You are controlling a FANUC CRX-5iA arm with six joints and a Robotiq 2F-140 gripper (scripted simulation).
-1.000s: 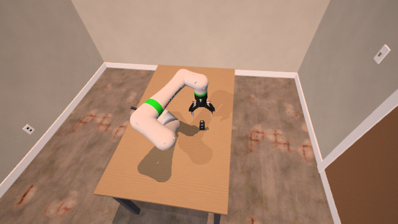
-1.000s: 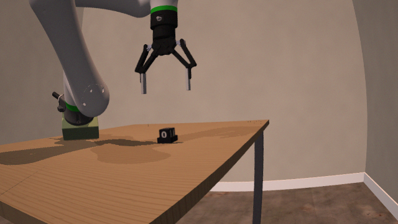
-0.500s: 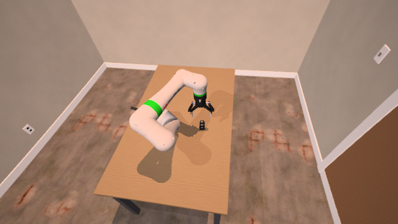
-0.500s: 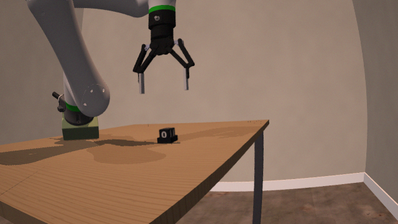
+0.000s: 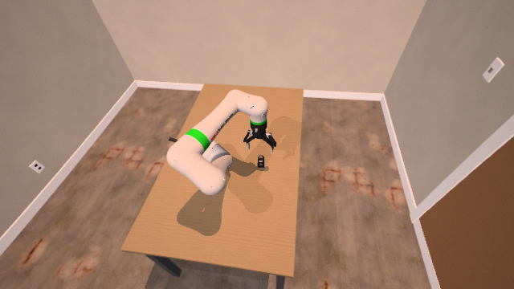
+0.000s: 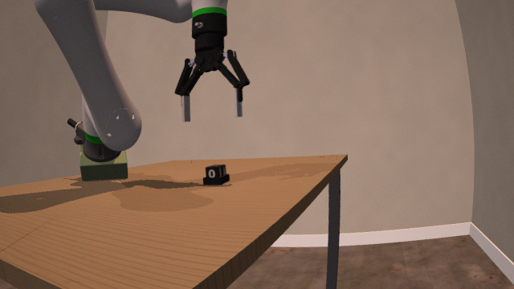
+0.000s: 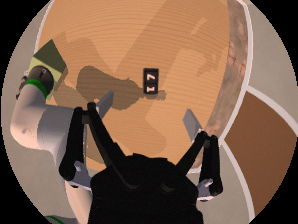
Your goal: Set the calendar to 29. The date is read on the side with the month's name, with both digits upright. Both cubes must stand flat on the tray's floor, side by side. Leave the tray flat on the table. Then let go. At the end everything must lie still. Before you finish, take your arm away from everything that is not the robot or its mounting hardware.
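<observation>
Right now the black calendar tray is 15 cm below my hand and 2 cm to the left of it.
</observation>
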